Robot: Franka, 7 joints.
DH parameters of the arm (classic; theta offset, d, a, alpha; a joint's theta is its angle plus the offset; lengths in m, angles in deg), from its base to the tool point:
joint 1: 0 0.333 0 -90
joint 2: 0 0 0 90
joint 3: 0 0.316 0.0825 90
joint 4: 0 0 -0.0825 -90
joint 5: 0 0.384 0 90
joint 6: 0 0 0.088 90
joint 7: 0 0.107 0 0
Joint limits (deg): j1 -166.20..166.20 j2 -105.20..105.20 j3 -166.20..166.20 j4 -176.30..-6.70 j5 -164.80..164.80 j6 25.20..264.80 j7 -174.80..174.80
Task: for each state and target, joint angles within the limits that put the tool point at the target. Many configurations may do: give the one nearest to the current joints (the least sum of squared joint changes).
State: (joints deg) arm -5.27 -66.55 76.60 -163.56 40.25 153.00 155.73
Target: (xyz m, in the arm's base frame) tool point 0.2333 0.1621 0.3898
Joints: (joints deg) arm -6.47 -78.72 65.58 -176.30 42.18 147.53 155.73
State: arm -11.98 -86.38 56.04 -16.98 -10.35 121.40 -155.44
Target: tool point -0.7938 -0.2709 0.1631
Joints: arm 28.88 -105.20 69.30 -18.28 -10.63 146.14 -155.44
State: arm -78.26 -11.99 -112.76 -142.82 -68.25 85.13 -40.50
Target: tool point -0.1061 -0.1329 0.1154
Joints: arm -47.58 -47.78 -110.68 -171.00 -65.47 104.18 -40.50
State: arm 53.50 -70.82 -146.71 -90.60 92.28 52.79 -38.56
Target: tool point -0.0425 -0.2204 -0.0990
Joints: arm 17.22 -100.08 -166.20 -108.03 43.40 50.68 -38.56
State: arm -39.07 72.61 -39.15 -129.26 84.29 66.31 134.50
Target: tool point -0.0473 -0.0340 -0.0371
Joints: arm -41.90 88.81 -29.01 -149.10 79.18 68.36 134.50
